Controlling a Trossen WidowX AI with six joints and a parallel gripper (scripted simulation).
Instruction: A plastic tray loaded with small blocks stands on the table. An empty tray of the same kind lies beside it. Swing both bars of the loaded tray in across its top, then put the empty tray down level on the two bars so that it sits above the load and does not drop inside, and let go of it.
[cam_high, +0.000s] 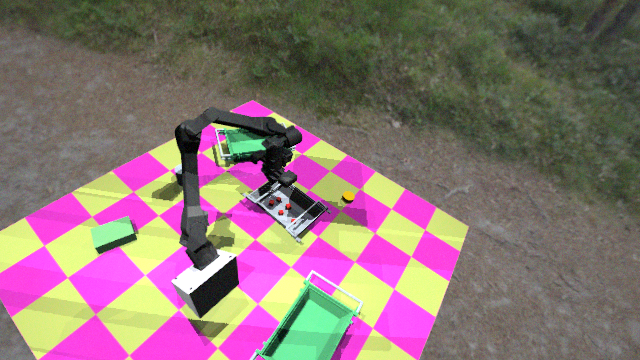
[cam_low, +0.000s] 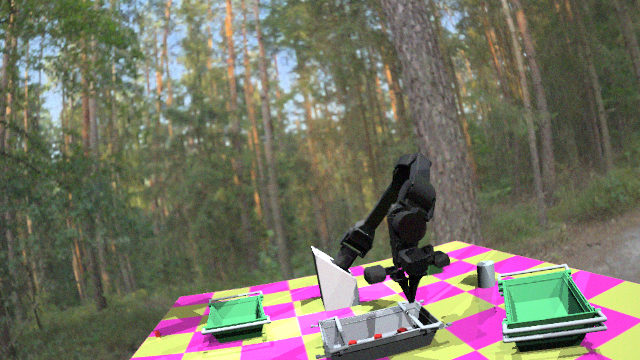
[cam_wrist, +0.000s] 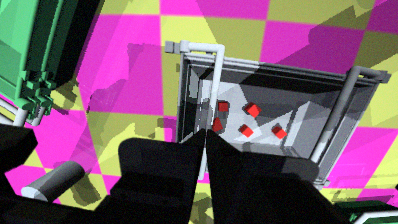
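My gripper tip is now 440 mm to the left of the green tray, 300 mm past it and 50 mm above it. From my gripper tip the other things lie so: green block 500 mm behind, 240 mm to the left, 70 mm below; grey cylinder 300 mm to the left, 190 mm behind, 60 mm below; yellow object 240 mm ahead, 220 mm to the right, 80 mm below.
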